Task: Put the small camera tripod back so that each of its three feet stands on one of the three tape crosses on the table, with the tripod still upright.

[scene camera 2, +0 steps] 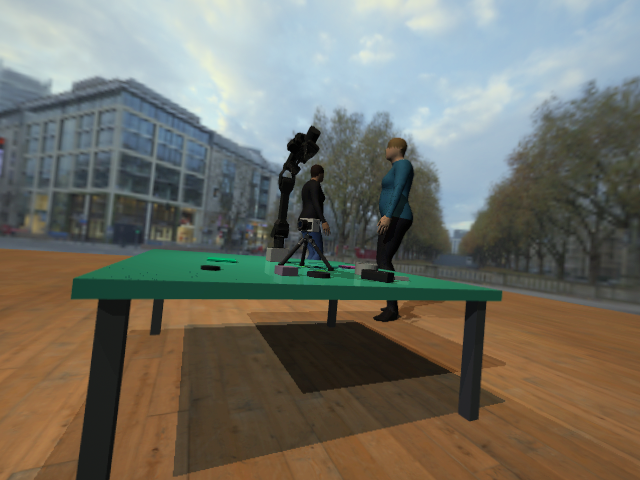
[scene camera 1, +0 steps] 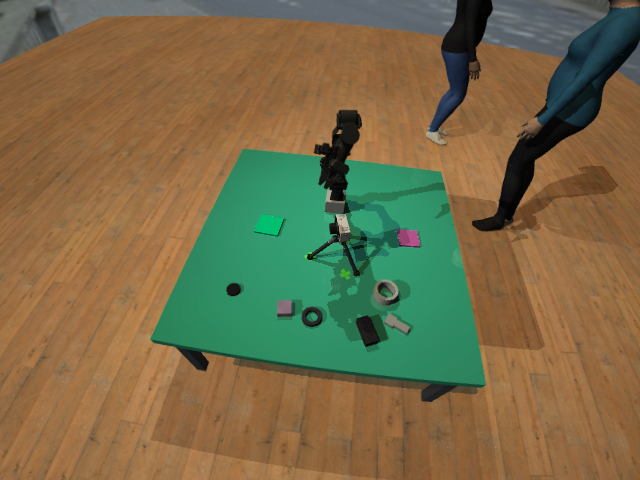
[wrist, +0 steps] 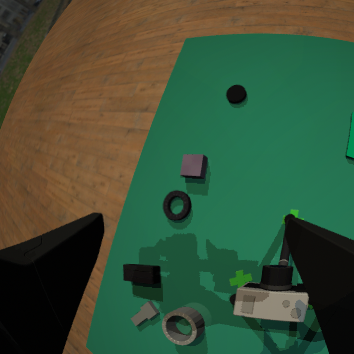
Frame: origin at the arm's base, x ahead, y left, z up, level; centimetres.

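Seen in the pictures: gripper, between the fingertips: [scene camera 2: 298,167] [scene camera 1: 322,186] [wrist: 199,226]; arm's base, origin of its link: [scene camera 2: 278,248] [scene camera 1: 336,196].
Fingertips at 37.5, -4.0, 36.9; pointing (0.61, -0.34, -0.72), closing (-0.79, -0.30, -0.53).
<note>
Offsets run from my fingertips to a thing's top centre, as dx, dy, dz. "spot": to the spot under its first point.
The small tripod, with a pale camera [scene camera 1: 343,228] [scene camera 2: 312,225] [wrist: 270,304] on top, stands upright in front of the arm base. Its left foot is at the left green tape cross @[spot: -1.2, -4.6, -42.7] [scene camera 1: 307,255] [wrist: 294,214]. Its front foot @[spot: +4.0, +18.5, -42.5] [scene camera 1: 356,272] stands beside the front cross @[+4.6, +13.7, -44.3] [scene camera 1: 345,273] [wrist: 241,278], off to its right in scene camera 1. A bit of green near the camera may be the third cross, mostly hidden; whether the third foot is on it cannot be told. My gripper [scene camera 1: 324,181] [wrist: 199,226] is open and empty, high above the table, apart from the tripod.
The green table [scene camera 1: 217,320] [scene camera 2: 248,290] also holds a black disc @[+21.9, -32.5, -43.4] [scene camera 1: 233,289], mauve block @[+26.8, -8.9, -41.6] [scene camera 1: 284,308], black ring @[+28.0, +2.5, -42.9] [scene camera 1: 312,323], grey ring @[+12.3, +31.5, -39.6] [scene camera 1: 378,298], black box @[+30.7, +24.9, -40.9] [scene camera 1: 368,330] and grey piece @[+25.4, +37.1, -42.9] [scene camera 1: 398,324]. A green square @[spot: -16.4, -26.8, -43.4] [scene camera 1: 269,225] and magenta square @[spot: -21.8, +42.9, -43.4] [scene camera 1: 408,238] flank the tripod.
</note>
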